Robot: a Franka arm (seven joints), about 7 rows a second.
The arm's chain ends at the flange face. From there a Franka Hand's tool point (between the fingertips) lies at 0.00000 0.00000 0.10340 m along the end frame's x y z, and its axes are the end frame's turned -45 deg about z.
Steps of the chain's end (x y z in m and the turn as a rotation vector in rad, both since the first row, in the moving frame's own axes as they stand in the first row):
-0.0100, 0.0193, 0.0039, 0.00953, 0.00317, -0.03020
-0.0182, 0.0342, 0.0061, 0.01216, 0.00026, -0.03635
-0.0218, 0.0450, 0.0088, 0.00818, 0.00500, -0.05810
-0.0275, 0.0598, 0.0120, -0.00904, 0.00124, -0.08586
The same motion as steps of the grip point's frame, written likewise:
-0.0198, 0.0061, 0.0039, 0.00450, 0.00898, -0.03020
-0.0362, 0.0104, 0.0061, 0.00841, 0.00878, -0.03635
-0.0463, 0.0161, 0.0088, 0.00225, 0.00932, -0.05810
-0.0623, 0.0236, 0.0120, -0.00727, -0.00552, -0.08586

